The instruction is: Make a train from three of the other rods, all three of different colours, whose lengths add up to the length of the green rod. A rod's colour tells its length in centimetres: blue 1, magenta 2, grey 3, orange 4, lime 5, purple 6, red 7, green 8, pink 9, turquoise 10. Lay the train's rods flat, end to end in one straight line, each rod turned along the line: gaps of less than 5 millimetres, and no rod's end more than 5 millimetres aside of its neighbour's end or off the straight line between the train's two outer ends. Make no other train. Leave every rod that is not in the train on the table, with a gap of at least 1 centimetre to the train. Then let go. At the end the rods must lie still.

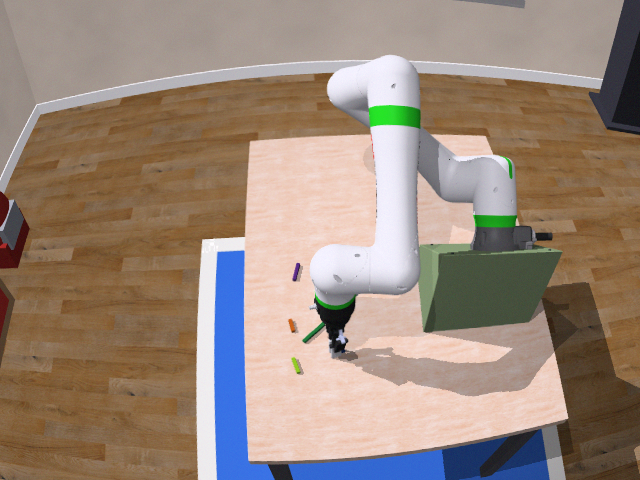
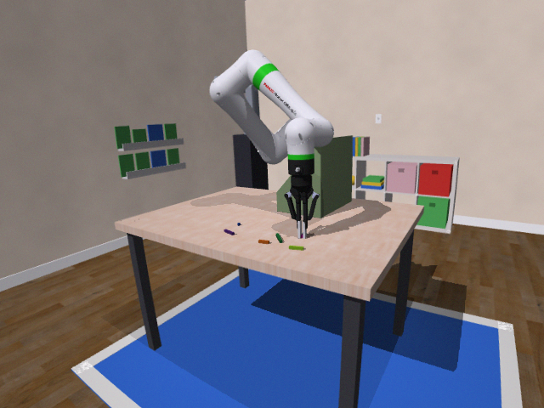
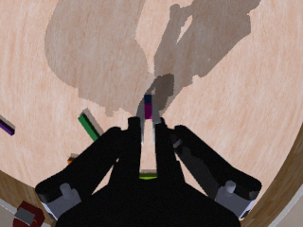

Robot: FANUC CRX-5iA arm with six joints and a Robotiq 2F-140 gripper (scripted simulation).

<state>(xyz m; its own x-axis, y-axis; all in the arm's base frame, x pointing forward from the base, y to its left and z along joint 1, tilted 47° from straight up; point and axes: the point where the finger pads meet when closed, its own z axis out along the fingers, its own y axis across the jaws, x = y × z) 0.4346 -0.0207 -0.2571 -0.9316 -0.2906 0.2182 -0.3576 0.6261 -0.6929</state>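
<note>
My hand is 3 cm above the magenta rod and 1 cm past it. The rest, counted from my hand: lime rod (10 cm ahead, 5 cm to the left, 3 cm below); then orange rod (12 cm ahead, 8 cm to the right, 3 cm below); then green rod (6 cm to the right, 6 cm ahead, 3 cm below).
</note>
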